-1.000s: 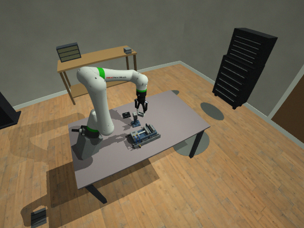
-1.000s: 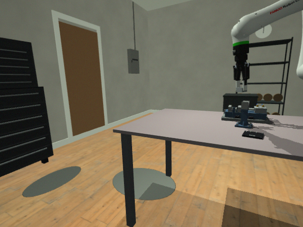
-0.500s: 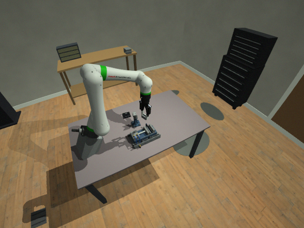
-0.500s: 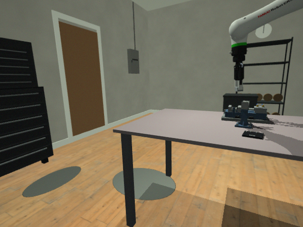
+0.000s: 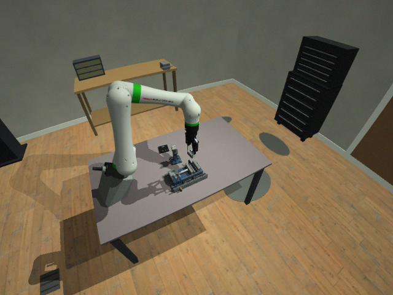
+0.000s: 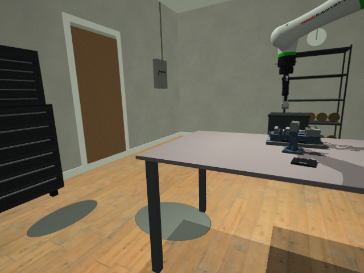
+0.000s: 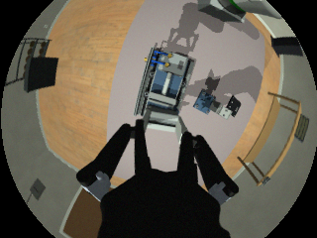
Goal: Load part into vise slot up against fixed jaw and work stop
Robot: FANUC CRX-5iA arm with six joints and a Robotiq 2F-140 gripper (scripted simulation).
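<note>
Right now my hand is 220 mm above the vise, 60 mm past it and 10 mm to the left of it. From my hand the other things lie so: air cylinder (180 mm below, 160 mm behind, 10 mm to the right); part (20 mm below); black infeed plate (380 mm to the left, 250 mm below, 120 mm behind).
</note>
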